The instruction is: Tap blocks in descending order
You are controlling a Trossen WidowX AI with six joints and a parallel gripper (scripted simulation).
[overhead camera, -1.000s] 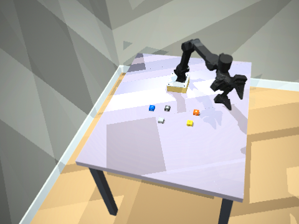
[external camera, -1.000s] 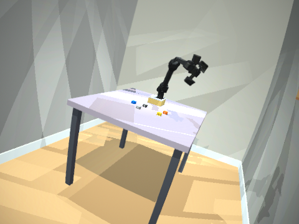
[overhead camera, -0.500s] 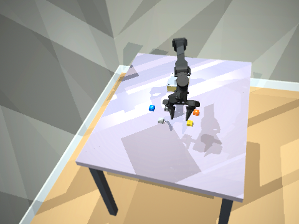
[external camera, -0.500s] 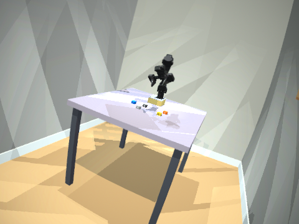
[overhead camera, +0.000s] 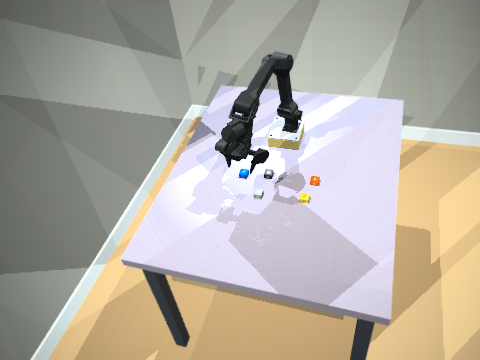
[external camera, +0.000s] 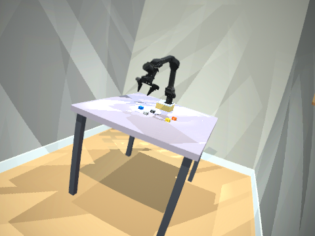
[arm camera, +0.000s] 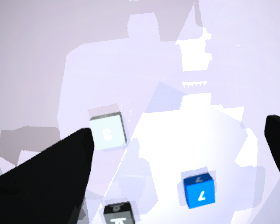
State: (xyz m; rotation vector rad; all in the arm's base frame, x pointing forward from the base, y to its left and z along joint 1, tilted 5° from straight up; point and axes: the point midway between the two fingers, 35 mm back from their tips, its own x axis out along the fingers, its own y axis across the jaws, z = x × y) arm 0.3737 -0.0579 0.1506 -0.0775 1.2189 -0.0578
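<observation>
Right now the orange block is 230 mm to the left of my gripper tip, 160 mm behind it and 140 mm below it. From my gripper tip the other things lie so: blue block: 140 mm below, 110 mm behind, 50 mm to the right; dark grey block: 140 mm below, 140 mm behind, 50 mm to the left; yellow block: 220 mm to the left, 140 mm below, 60 mm behind.
</observation>
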